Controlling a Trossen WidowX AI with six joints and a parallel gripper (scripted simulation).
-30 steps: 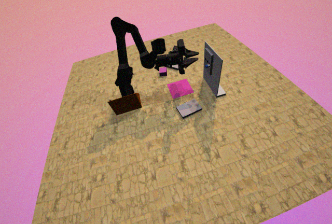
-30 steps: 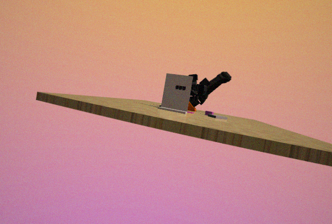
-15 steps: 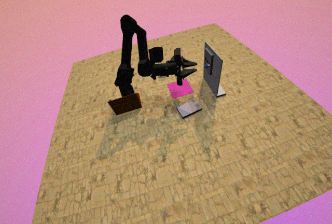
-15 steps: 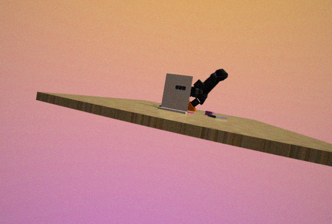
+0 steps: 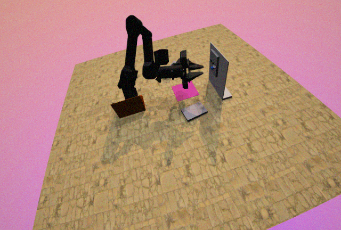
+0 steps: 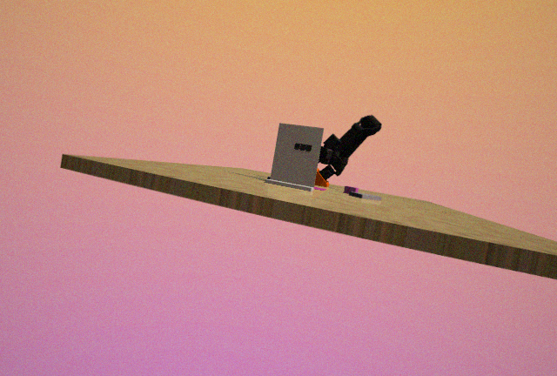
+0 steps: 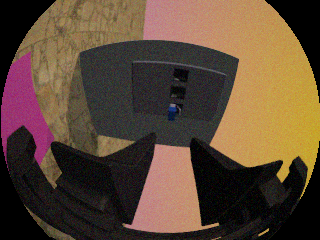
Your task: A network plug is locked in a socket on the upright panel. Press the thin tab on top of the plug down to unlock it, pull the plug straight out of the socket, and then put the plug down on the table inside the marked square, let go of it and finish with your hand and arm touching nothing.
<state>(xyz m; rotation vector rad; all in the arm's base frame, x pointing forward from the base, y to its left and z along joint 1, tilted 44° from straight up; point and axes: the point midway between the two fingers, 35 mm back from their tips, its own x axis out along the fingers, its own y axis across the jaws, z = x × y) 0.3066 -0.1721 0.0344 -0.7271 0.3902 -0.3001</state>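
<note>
The network plug lies 50 mm ahead of my gripper tip and 10 mm to the right of it. The rest, counted from my gripper tip: magenta marked square (150 mm below, 80 mm behind, 60 mm to the left); grey upright panel (80 mm ahead, 50 mm below).
</note>
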